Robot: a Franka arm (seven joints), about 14 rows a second.
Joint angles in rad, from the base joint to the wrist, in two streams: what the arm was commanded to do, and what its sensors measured. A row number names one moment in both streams.
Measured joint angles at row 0: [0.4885 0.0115 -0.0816 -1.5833 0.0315 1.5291 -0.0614]
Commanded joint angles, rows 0 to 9: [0.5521 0.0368 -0.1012 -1.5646 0.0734 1.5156 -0.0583]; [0.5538 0.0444 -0.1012 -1.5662 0.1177 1.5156 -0.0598]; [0.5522 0.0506 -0.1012 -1.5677 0.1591 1.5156 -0.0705]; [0.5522 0.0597 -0.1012 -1.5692 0.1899 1.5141 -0.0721]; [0.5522 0.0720 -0.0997 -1.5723 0.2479 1.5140 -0.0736]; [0.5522 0.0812 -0.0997 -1.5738 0.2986 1.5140 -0.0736]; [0.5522 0.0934 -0.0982 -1.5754 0.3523 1.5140 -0.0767]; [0.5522 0.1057 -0.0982 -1.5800 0.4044 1.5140 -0.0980]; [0.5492 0.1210 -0.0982 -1.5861 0.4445 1.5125 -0.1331]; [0.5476 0.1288 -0.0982 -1.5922 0.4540 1.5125 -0.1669]
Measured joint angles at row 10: [0.5471 0.1026 -0.0879 -1.5901 0.3936 1.5265 -0.0970]
